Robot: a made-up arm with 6 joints. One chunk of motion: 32 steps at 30 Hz.
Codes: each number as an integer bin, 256 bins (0 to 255) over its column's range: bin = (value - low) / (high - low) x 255, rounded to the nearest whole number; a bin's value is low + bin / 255 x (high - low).
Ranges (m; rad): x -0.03..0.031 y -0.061..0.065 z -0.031..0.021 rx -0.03..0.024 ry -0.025..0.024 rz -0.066..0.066
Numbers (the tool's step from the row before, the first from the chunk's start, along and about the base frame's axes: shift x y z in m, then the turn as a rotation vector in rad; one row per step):
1: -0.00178 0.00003 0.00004 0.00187 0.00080 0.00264
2: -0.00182 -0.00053 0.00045 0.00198 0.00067 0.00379
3: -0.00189 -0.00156 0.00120 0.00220 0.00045 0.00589
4: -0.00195 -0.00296 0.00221 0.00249 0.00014 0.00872
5: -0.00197 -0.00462 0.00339 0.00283 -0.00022 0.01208
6: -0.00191 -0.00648 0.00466 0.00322 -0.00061 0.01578
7: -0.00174 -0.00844 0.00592 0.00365 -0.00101 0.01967
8: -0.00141 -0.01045 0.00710 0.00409 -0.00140 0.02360
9: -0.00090 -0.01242 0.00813 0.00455 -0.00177 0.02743
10: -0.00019 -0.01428 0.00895 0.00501 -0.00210 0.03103
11: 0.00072 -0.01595 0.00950 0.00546 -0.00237 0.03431
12: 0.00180 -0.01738 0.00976 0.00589 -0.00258 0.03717
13: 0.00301 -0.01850 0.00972 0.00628 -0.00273 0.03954
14: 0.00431 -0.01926 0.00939 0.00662 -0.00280 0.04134
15: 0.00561 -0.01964 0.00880 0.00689 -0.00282 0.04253
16: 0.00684 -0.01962 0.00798 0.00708 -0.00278 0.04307
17: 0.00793 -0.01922 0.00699 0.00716 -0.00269 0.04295
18: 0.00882 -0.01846 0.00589 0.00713 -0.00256 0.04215
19: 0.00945 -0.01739 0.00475 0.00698 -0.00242 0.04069
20: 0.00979 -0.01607 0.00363 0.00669 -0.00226 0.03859
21: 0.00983 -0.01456 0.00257 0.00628 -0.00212 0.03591
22: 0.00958 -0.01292 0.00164 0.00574 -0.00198 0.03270
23: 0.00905 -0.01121 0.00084 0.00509 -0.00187 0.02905
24: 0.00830 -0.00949 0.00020 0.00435 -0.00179 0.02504
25: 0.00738 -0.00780 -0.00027 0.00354 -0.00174 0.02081
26: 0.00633 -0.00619 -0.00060 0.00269 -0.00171 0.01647
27: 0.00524 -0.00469 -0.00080 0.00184 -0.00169 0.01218
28: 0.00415 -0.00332 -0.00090 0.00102 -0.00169 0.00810
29: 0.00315 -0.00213 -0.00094 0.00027 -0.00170 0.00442
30: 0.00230 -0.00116 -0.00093 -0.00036 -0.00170 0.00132
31: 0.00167 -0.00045 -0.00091 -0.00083 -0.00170 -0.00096
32: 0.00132 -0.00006 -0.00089 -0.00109 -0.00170 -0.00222
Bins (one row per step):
1: 118 124 152 150 134 133
2: 118 122 154 151 134 135
3: 118 120 158 152 132 139
4: 117 117 163 153 131 144
5: 117 114 169 155 129 151
6: 117 110 175 157 127 158
7: 118 106 181 159 125 165
8: 120 102 187 161 123 173
9: 122 98 192 163 121 180
10: 125 95 196 165 119 187
11: 128 91 199 167 118 194
12: 133 88 200 169 117 199
13: 138 86 200 171 116 204
14: 143 84 198 173 116 207
15: 149 84 195 174 115 210
16: 154 84 191 175 116 211
17: 159 85 186 175 116 210
18: 162 86 181 175 117 209
19: 165 88 175 175 118 206
20: 166 91 170 173 118 202
21: 167 94 165 171 119 197
22: 165 97 160 169 120 191
23: 163 101 156 166 120 184
24: 160 104 153 162 121 176
25: 156 108 151 158 121 168
26: 152 111 149 154 121 159
27: 147 114 148 150 121 151
28: 143 117 148 146 121 143
29: 139 119 147 143 121 136
30: 135 121 147 140 121 130
31: 132 123 148 138 121 126
32: 131 123 148 137 121 123

